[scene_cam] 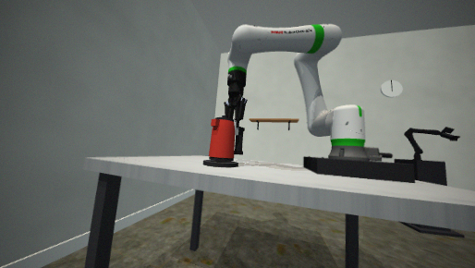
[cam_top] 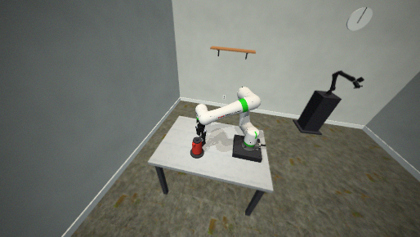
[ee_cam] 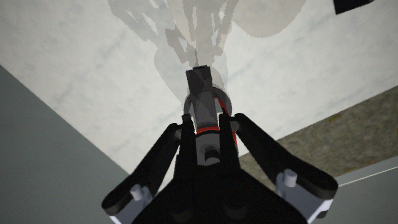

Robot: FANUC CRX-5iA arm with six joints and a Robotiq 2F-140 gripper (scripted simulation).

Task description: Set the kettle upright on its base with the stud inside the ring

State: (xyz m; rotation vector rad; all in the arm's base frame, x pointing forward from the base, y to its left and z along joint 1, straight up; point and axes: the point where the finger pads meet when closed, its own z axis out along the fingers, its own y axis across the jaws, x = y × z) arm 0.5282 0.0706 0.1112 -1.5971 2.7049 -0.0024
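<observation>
My gripper is now 5 cm above the red kettle, 2 cm to the right of it and 1 cm short of it. Also, from my hand: round black base: 16 cm below, 5 cm to the left, 3 cm ahead.
</observation>
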